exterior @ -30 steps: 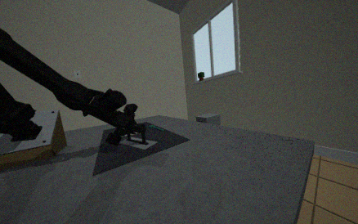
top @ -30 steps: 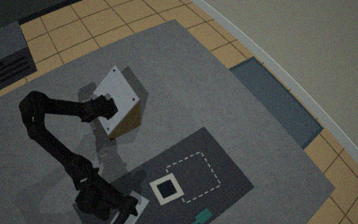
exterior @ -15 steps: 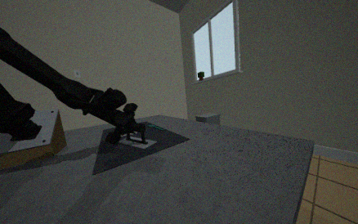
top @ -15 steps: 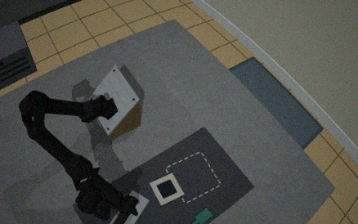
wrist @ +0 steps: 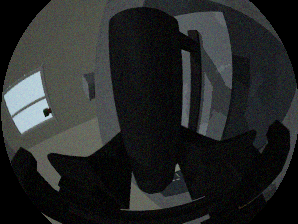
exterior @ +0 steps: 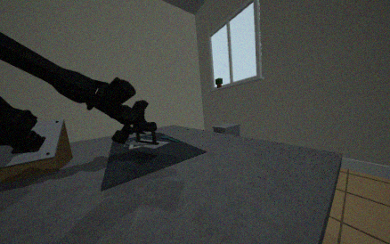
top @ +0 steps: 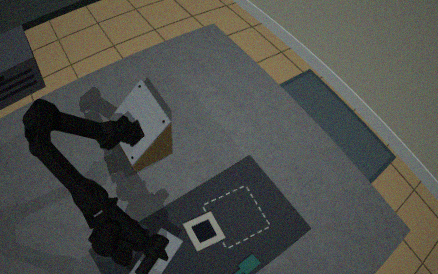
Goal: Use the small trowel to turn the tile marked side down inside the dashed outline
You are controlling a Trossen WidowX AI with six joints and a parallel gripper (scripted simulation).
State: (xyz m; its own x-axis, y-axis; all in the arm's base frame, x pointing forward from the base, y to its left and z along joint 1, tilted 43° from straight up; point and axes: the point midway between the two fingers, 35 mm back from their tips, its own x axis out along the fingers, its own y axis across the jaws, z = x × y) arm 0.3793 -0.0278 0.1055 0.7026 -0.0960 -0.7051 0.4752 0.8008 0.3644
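Now: gripper tip 20 mm past the trowel, 10 mm to the left of it and 10 mm above it. From my gripper tip the other things lie so: dark mat 130 mm to the left, 120 mm below, 10 mm behind; small teal piece 170 mm to the left, 120 mm ahead, 100 mm below; tile 150 mm to the left, 100 mm below, 40 mm behind.
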